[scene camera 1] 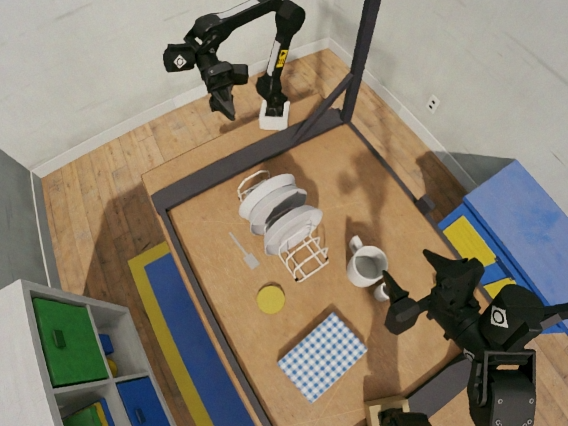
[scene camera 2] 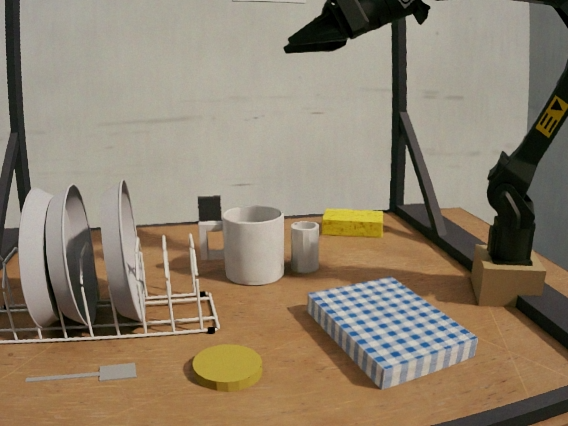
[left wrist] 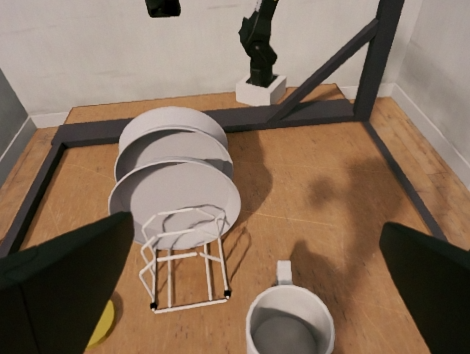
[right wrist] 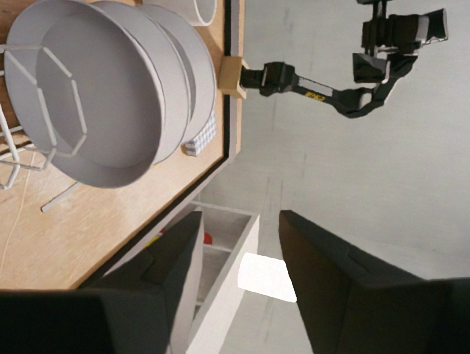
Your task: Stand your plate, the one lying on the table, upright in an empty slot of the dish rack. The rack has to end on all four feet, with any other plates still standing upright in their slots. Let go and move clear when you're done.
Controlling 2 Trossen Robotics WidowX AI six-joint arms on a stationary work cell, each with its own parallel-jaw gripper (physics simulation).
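Pixels of known places: left gripper, fingertip midpoint: [scene camera 1: 403, 260] [scene camera 2: 286, 46] [left wrist: 258, 229] [right wrist: 356, 25]; right gripper, fingertip midpoint: [scene camera 1: 233, 117] [right wrist: 241, 221]; left arm's base at its link origin: [scene camera 1: 391, 423] [scene camera 2: 509, 257] [right wrist: 243, 78]; right arm's base at its link origin: [scene camera 1: 274, 110] [left wrist: 261, 80].
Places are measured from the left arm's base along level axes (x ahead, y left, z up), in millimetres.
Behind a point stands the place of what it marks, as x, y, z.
Observation:
Three pale plates stand upright in the white wire dish rack [scene camera 1: 312, 270] @[424, 133, -54] [scene camera 2: 175, 332] @[448, 208, -55] [left wrist: 190, 306] @[423, 132, -55]: one [scene camera 1: 292, 230] @[540, 181, -7] [scene camera 2: 115, 250] @[487, 258, 73] [left wrist: 175, 187] @[540, 189, 61] apart, beside the vacant slots, then the middle one [scene camera 2: 60, 260] @[546, 293, 67] [left wrist: 175, 142] @[607, 218, 87] and the end one [scene camera 2: 32, 260] @[580, 306, 68] [left wrist: 172, 117] @[620, 222, 125] [right wrist: 100, 90] @[614, 220, 47], close together. No plate shows lying on the table. The rack's base looks level; its far feet are hidden. My left gripper [scene camera 1: 404, 262] @[346, 10, 297] [scene camera 2: 286, 49] @[346, 10, 297] [left wrist: 258, 229] @[346, 10, 297] is wide open and empty, high near the mug. My right gripper [scene camera 1: 232, 117] @[749, 300, 252] [right wrist: 241, 221] @[749, 300, 252] is partly open and empty, clear beyond the rack's far end.
A white mug [scene camera 1: 367, 265] @[420, -28, -51] [scene camera 2: 253, 245] @[392, 35, 7] and a small cup [scene camera 1: 381, 292] @[328, -32, 11] [scene camera 2: 305, 247] @[327, -32, -16] stand beside the rack. A yellow disc [scene camera 1: 270, 299] @[357, 265, -47] [scene camera 2: 227, 367] @[353, 274, -47], a checked block [scene camera 1: 322, 357] @[185, 145, -32] [scene camera 2: 392, 330] @[179, 182, -32], a grey spatula [scene camera 1: 251, 260] @[480, 310, -58] [scene camera 2: 117, 372] @[477, 312, -58] and a yellow sponge [scene camera 2: 352, 223] @[272, -226, -33] lie around.

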